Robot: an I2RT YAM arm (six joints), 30 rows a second.
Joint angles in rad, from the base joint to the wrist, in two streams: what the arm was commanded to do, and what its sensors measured. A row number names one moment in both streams.
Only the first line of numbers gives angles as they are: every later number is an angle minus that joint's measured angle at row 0.
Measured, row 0:
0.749, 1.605, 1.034, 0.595, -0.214, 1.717
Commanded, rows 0 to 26:
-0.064, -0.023, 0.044, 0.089, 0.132, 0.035
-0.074, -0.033, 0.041, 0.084, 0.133, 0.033
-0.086, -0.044, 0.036, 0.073, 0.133, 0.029
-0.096, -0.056, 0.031, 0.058, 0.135, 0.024
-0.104, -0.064, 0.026, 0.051, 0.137, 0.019
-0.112, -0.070, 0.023, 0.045, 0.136, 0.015
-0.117, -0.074, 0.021, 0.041, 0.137, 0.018
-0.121, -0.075, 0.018, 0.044, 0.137, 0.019
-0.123, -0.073, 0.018, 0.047, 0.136, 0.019
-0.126, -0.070, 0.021, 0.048, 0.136, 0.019
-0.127, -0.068, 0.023, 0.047, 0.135, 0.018
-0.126, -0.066, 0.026, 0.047, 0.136, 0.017
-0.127, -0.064, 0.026, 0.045, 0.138, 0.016
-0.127, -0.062, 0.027, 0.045, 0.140, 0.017
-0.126, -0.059, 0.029, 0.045, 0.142, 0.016
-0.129, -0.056, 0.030, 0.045, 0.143, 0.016
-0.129, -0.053, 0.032, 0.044, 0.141, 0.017
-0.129, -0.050, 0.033, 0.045, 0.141, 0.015
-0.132, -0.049, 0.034, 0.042, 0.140, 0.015
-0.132, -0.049, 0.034, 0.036, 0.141, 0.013
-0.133, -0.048, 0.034, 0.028, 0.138, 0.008
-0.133, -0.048, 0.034, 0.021, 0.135, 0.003
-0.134, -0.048, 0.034, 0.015, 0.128, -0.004
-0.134, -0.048, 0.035, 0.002, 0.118, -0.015
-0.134, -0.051, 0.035, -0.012, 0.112, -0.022
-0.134, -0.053, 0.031, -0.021, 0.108, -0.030
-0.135, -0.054, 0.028, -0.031, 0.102, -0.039
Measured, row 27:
-0.050, -0.030, 0.000, -0.101, -0.087, -0.039
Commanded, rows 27 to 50:
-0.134, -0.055, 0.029, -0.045, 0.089, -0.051
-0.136, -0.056, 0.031, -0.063, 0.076, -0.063
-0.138, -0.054, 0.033, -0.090, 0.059, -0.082
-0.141, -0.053, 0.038, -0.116, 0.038, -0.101
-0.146, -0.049, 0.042, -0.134, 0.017, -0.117
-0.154, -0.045, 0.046, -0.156, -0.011, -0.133
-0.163, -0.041, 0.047, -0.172, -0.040, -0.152
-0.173, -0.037, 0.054, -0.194, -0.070, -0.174
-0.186, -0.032, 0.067, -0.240, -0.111, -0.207
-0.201, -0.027, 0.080, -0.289, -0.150, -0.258
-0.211, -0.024, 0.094, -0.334, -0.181, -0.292
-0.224, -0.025, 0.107, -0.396, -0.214, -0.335
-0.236, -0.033, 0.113, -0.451, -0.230, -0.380
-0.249, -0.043, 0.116, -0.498, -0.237, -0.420
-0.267, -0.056, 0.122, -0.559, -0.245, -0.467
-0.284, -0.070, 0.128, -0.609, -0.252, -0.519
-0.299, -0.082, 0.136, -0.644, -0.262, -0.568
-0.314, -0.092, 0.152, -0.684, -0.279, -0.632
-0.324, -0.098, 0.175, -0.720, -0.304, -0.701
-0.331, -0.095, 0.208, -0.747, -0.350, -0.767
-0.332, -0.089, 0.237, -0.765, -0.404, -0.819
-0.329, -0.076, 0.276, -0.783, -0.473, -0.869
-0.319, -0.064, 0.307, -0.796, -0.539, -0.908
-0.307, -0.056, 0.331, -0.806, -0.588, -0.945
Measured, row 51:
-0.331, -0.047, 0.254, -0.732, -0.385, -0.726
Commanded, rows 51 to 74:
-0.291, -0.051, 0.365, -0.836, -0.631, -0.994
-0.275, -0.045, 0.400, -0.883, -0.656, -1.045
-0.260, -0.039, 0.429, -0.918, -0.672, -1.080
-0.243, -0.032, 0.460, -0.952, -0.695, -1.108
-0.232, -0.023, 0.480, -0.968, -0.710, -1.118
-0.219, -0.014, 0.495, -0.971, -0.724, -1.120
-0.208, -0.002, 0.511, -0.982, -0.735, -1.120
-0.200, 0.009, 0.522, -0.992, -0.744, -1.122
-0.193, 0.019, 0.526, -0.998, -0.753, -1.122
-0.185, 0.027, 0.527, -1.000, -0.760, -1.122
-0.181, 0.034, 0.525, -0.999, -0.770, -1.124
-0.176, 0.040, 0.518, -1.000, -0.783, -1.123
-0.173, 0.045, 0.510, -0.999, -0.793, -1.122
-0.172, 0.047, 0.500, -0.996, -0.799, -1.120
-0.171, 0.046, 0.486, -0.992, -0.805, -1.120
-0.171, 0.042, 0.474, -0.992, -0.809, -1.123
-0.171, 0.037, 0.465, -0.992, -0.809, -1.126
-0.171, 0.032, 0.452, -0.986, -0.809, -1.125
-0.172, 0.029, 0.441, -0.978, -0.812, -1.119
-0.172, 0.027, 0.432, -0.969, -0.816, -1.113
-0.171, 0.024, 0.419, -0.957, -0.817, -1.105
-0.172, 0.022, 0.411, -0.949, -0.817, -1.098
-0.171, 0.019, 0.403, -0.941, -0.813, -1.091
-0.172, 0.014, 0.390, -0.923, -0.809, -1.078
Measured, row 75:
-0.177, 0.043, 0.420, -0.970, -0.783, -1.085
